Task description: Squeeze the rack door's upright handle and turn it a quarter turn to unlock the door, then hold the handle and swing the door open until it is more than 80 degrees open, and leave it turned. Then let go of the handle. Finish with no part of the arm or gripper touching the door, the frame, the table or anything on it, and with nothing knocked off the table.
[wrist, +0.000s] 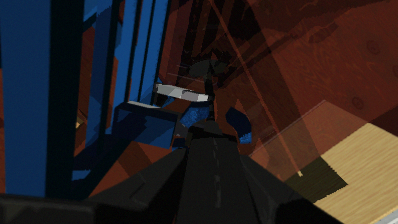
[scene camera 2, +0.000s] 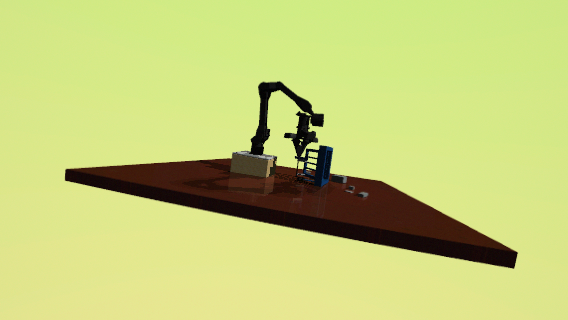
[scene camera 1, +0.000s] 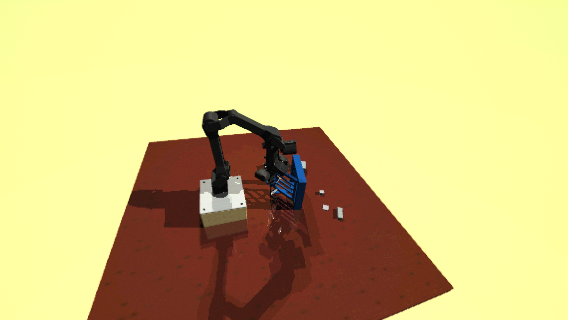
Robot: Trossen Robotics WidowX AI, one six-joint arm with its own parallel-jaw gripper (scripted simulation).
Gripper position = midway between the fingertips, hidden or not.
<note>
In view: the gripper [wrist: 211, 160] and a blue rack [scene camera 1: 296, 166].
The blue rack shows as well in the wrist view [wrist: 160, 100] and in scene camera 2 [scene camera 2: 325, 153].
</note>
